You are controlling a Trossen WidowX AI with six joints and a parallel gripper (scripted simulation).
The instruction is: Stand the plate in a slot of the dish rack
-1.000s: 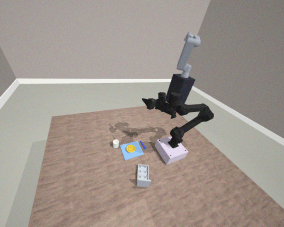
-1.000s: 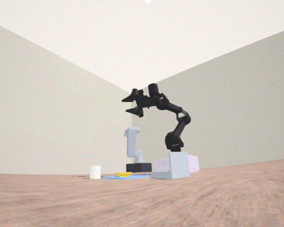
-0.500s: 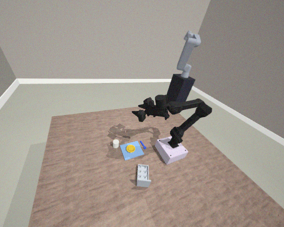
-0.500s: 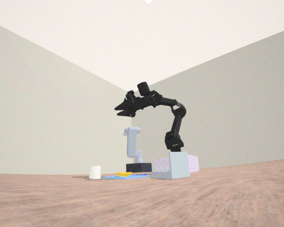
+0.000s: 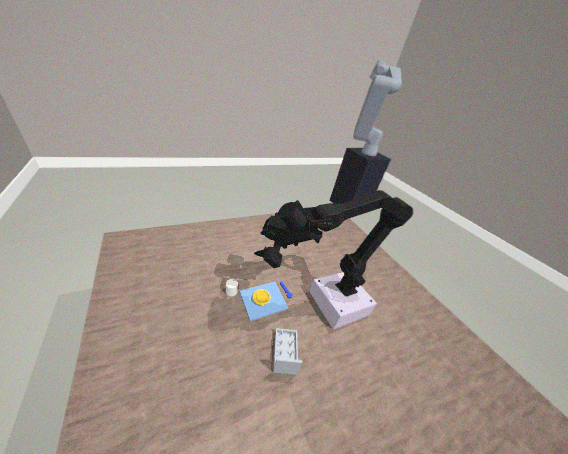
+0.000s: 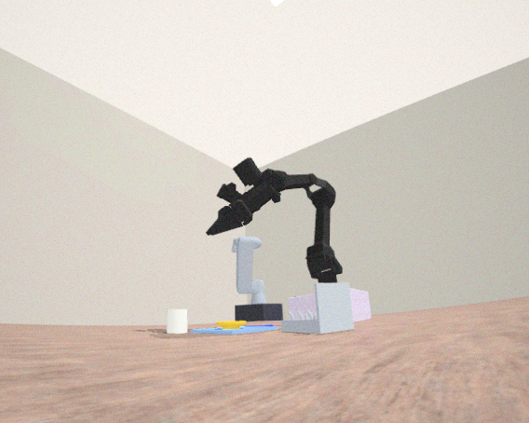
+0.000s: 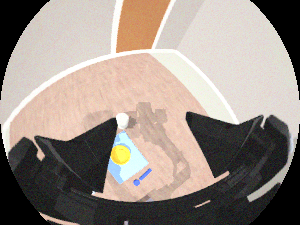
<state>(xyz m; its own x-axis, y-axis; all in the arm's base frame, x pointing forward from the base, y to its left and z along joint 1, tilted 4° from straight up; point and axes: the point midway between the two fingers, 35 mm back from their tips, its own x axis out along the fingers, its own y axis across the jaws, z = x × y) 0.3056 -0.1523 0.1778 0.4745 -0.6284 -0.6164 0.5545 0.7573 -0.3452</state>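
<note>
Right now my gripper tip is 10 mm past the yellow plate, 60 mm to the right of it and 220 mm above it. The rest, counted from my gripper tip: white cup (80 mm ahead, 10 mm to the right, 210 mm below); then grey dish rack (10 mm behind, 270 mm to the left, 220 mm below).
</note>
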